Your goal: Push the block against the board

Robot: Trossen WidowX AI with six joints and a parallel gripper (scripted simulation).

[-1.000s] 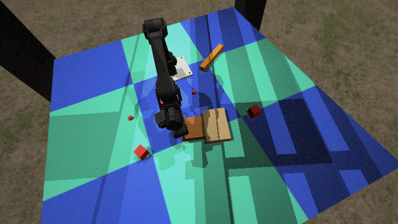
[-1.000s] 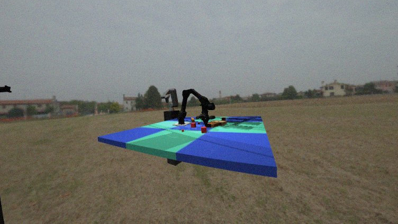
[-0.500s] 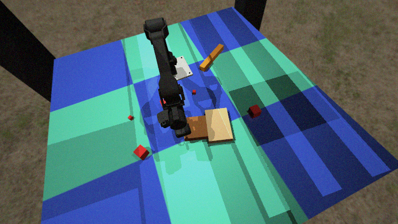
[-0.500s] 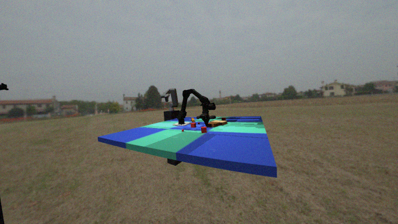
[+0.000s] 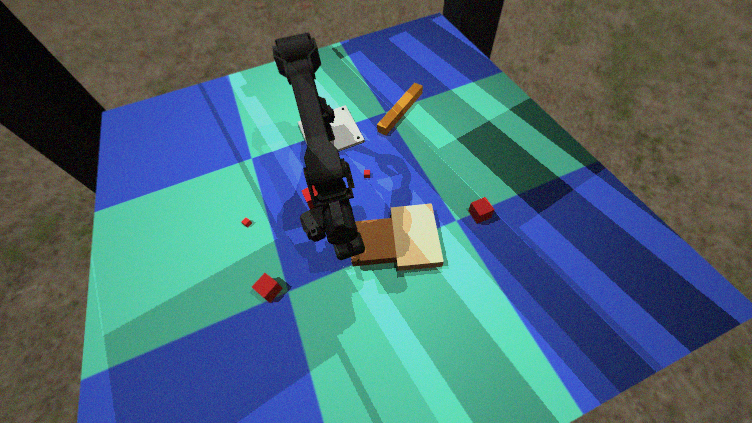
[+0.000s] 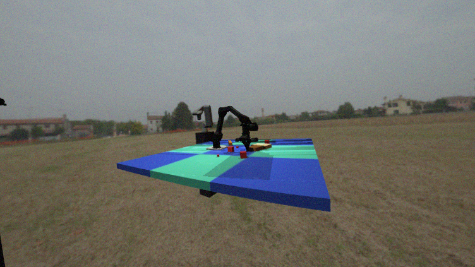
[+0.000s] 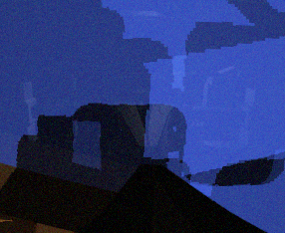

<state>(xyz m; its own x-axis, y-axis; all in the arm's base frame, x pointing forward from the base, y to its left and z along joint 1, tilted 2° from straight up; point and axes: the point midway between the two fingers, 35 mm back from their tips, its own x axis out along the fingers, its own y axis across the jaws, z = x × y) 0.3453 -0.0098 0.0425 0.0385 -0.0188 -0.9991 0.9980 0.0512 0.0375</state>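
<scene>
My gripper tip is 4 cm short of the brown square block, 6 cm to the right of it and 1 cm below it. From my gripper tip the other things lie so: tan board 6 cm ahead, 16 cm to the left, 1 cm above; then orange bar 37 cm behind, 27 cm to the left, 1 cm above.
</scene>
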